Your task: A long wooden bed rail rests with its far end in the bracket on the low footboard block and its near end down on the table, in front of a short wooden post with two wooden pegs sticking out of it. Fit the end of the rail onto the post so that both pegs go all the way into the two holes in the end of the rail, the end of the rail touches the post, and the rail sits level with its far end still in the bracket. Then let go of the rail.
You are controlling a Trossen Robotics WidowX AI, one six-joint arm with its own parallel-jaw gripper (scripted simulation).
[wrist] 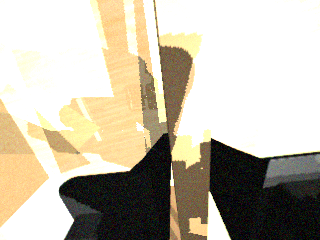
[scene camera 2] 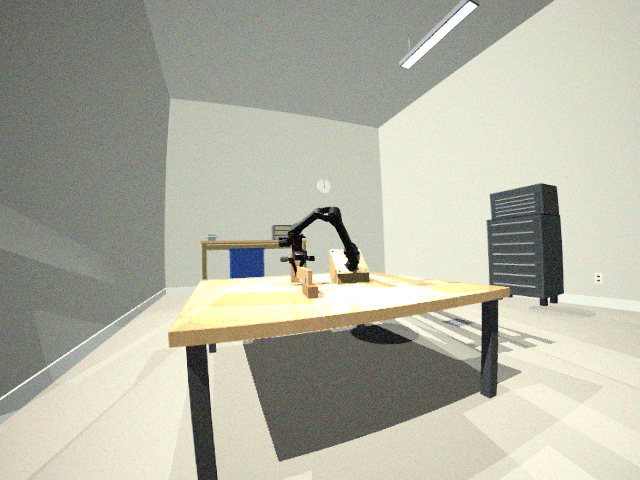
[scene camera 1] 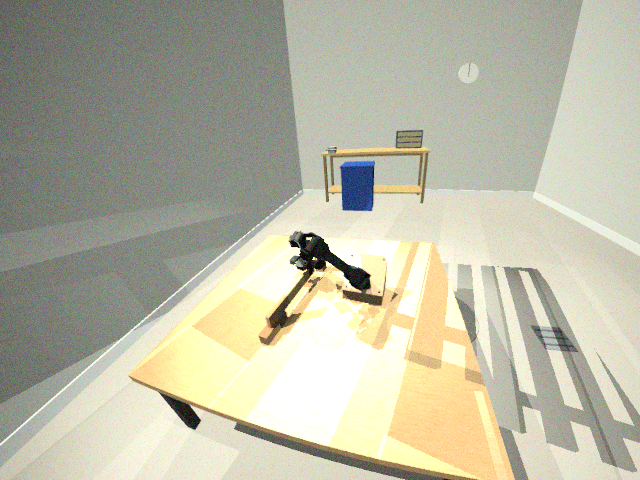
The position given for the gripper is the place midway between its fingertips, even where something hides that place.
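Gripper (wrist: 179,136) in view, wooden rail (wrist: 185,42) too.
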